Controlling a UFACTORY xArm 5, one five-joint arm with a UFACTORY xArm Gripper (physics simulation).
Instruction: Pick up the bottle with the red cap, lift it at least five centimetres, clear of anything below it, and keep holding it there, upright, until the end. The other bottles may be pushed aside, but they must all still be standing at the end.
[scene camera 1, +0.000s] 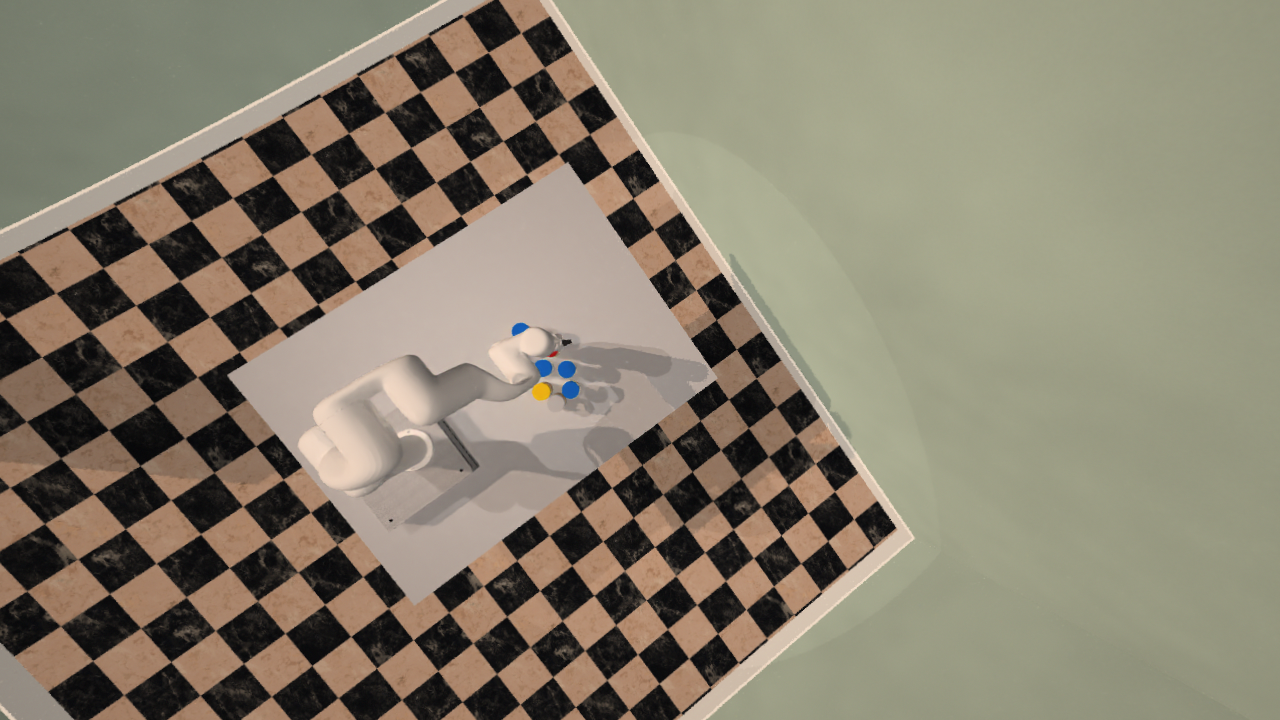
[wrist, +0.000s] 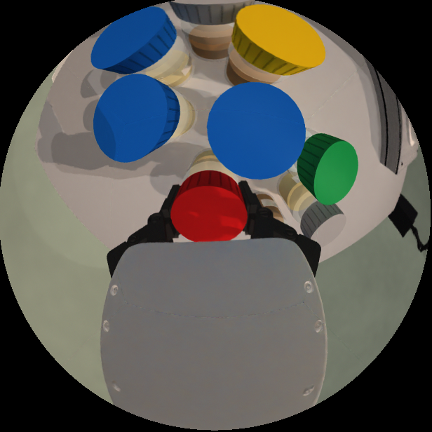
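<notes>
Visible here are my gripper (wrist: 210, 194), a blue-capped bottle (wrist: 135, 114) and a red-capped bottle (wrist: 208, 206).
</notes>
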